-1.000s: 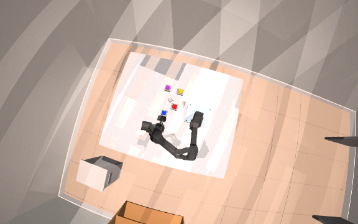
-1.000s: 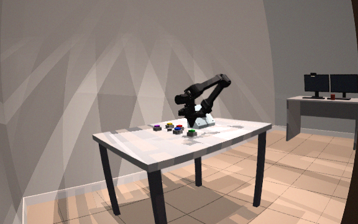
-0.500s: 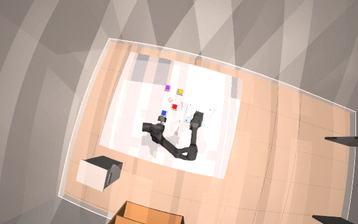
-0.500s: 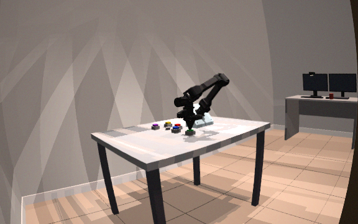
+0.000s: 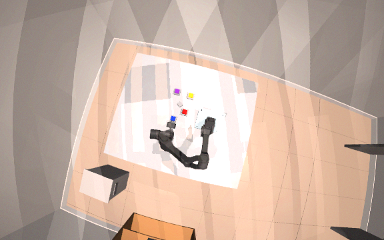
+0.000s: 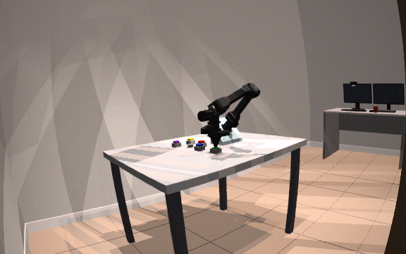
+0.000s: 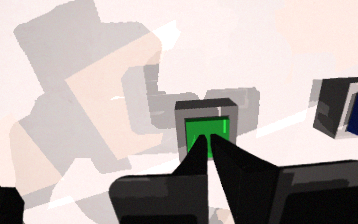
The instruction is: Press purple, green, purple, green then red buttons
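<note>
Now: gripper tip 10 mm above the green button. The rest, counted from my gripper tip: red button (50 mm behind, 210 mm to the right); then small grey block (260 mm to the right, 20 mm below); then blue button (10 mm ahead, 130 mm to the right).
</note>
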